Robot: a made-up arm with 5 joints.
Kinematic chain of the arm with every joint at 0, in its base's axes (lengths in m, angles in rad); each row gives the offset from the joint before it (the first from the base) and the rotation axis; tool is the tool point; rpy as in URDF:
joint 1: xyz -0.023 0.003 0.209 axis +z
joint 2: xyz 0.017 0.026 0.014 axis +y
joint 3: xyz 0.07 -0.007 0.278 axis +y
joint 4: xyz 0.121 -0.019 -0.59 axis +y
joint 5: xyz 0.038 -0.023 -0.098 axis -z
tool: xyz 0.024 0.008 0 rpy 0.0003 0.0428 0.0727
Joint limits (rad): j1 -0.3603..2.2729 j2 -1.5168..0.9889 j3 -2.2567..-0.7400 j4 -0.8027..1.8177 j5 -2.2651..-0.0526
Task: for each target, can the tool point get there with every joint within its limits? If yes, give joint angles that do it. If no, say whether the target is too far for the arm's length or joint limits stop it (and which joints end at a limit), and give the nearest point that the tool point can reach.
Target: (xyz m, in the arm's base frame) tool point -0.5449 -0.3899 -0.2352
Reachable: no: joint limits stop it (at a limit: joint 1, joint 2, joint 3, joint 4) | nearest point -0.1248 0.1198 -0.2719 | short by 0.662 m
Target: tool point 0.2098 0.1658 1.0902
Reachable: yes | joints 0.6084 -0.5483 -1.7557 -0.4357 -0.8719
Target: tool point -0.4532 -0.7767 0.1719
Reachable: no: joint limits stop it (at a limit: joint 2, joint 3, joint 4, joint 5) | nearest point -0.4136 -0.7049 0.6648 | short by 0.500 m
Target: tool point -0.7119 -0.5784 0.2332
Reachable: no: joint limits stop it (at a limit: joint 2, joint 3, joint 4, joint 5) | nearest point -0.6409 -0.5185 0.6648 | short by 0.442 m
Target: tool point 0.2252 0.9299 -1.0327
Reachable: no: too far | nearest point 0.1342 0.5900 -0.3255 | short by 0.790 m
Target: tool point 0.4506 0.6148 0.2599
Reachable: yes | joints 0.9216 0.0472 -1.1079 0.5278 -0.3450
